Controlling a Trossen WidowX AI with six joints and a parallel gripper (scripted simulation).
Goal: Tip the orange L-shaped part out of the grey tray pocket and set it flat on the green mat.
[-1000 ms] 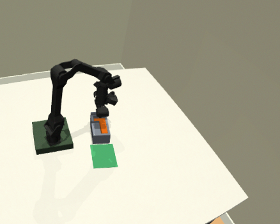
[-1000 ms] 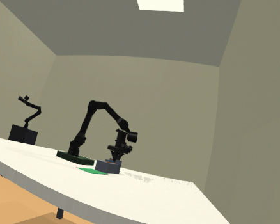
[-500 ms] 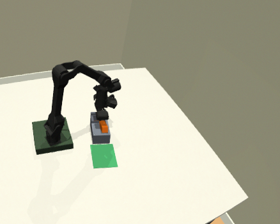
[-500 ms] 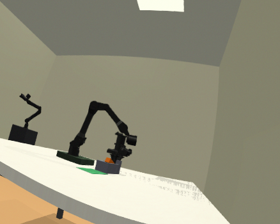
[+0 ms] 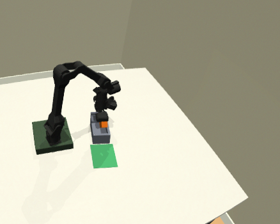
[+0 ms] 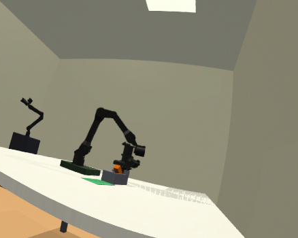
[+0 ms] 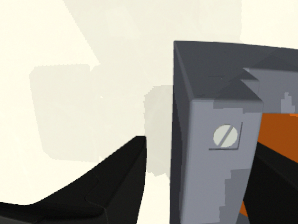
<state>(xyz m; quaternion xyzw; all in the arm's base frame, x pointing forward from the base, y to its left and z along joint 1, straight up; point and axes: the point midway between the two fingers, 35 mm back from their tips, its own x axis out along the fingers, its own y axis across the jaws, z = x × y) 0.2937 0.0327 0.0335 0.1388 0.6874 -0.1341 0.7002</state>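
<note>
My gripper tip is 50 mm to the left of the orange L-shaped part, 30 mm past it and 10 mm below it. Round my gripper tip: green mat (200 mm to the right, 90 mm behind, 50 mm below).
</note>
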